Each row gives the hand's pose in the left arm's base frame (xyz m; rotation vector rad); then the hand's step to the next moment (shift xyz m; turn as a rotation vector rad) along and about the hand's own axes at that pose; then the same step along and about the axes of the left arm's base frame.
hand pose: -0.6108 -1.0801 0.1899 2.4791 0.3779 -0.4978
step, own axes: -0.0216 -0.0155 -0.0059 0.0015 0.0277 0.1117
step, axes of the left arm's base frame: -0.0234 0.0124 0.0063 -0.0180 -0.0874 -0.0726
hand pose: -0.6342 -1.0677 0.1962 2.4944 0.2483 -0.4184
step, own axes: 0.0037 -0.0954 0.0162 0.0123 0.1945 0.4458
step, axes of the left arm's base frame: -0.0260 0.0679 -0.0639 -0.0433 -0.4163 -0.2480
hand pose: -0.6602 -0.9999 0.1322 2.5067 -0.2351 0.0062
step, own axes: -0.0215 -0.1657 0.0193 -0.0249 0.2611 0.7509
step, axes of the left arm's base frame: 0.0060 0.1242 -0.1132 -0.1065 -0.6407 -0.4591
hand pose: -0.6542 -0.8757 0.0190 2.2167 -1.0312 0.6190
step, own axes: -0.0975 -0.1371 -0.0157 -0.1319 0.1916 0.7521
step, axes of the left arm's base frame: 0.0492 0.1306 -0.0953 -0.1140 -0.5515 -0.5501
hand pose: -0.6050 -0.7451 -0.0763 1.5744 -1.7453 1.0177
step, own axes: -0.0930 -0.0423 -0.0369 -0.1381 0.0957 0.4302
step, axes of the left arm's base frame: 0.0522 0.0814 -0.0495 -0.0425 -0.2812 -0.3639
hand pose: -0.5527 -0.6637 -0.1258 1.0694 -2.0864 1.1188
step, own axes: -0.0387 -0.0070 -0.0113 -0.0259 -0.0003 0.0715
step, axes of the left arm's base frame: 0.0278 0.0224 -0.0200 0.0081 -0.0511 -0.0557
